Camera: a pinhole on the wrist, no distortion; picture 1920 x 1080 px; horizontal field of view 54.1 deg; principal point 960.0 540.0 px. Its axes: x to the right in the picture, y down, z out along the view. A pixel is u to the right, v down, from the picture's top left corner.
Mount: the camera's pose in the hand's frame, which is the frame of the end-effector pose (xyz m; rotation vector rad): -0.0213 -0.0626 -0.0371 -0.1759 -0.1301 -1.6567
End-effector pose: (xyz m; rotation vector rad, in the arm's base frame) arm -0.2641 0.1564 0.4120 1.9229 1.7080 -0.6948
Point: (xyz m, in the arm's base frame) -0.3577 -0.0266 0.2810
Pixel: 1447.8 209.6
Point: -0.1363 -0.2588 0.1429
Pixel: 534.2 61.4
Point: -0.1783 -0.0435 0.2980
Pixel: 184.2 75.6
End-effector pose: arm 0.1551 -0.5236 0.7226 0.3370 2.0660 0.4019
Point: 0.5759 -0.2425 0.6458
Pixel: 191.4 344.7
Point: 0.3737 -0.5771 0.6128
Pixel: 1452.7 350.5
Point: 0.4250 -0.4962 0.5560
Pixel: 1106.7 631.1
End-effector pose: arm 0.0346 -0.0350 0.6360 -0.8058 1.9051 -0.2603
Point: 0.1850 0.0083 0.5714
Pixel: 746.9 451.5
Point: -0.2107 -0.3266 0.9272
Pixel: behind the camera
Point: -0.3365 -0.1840 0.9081
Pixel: behind the camera
